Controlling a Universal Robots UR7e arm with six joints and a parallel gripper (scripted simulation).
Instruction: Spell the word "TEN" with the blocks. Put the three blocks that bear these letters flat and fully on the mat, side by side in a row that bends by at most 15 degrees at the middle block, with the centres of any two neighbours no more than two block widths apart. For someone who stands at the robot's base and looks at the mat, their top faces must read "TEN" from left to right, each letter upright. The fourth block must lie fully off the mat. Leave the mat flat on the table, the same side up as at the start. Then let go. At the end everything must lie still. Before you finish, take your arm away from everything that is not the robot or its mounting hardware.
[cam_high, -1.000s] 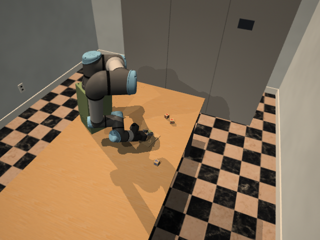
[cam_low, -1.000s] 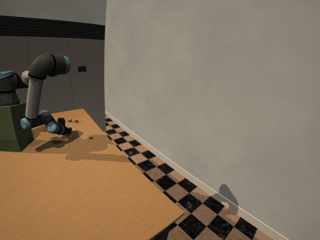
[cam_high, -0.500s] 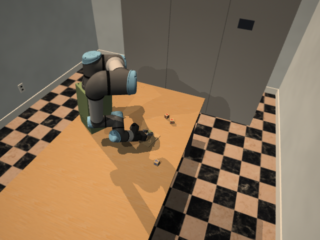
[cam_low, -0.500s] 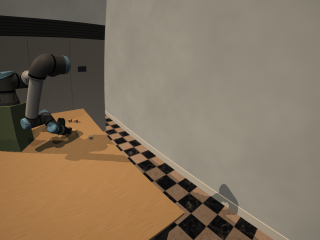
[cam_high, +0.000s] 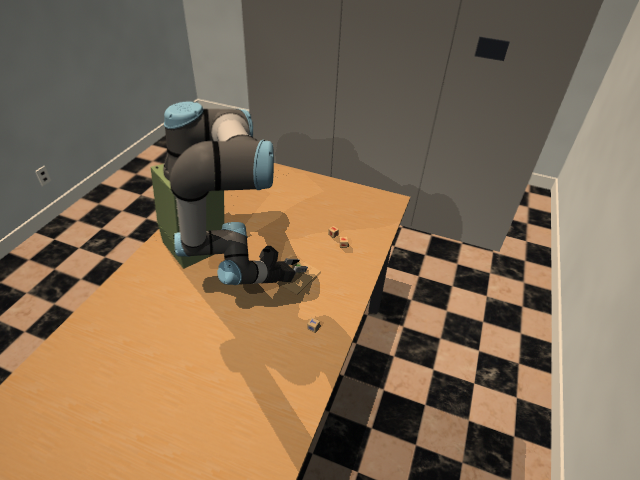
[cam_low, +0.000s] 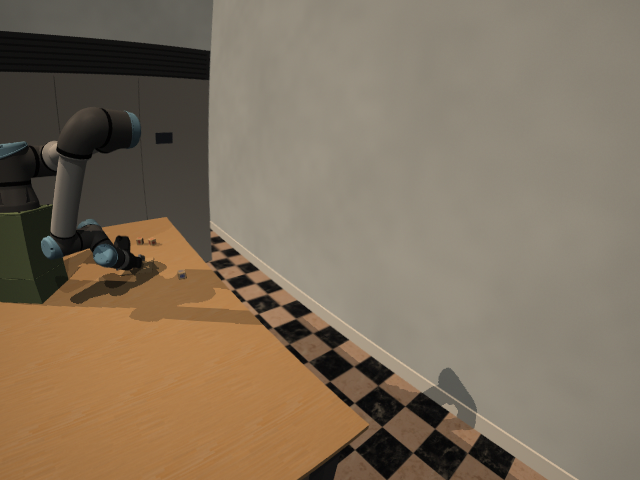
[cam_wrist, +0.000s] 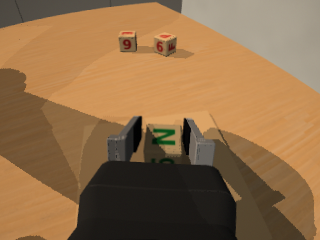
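Right now my hand is 30 mm above the mat, 20 mm to the left of it and 10 mm past it.
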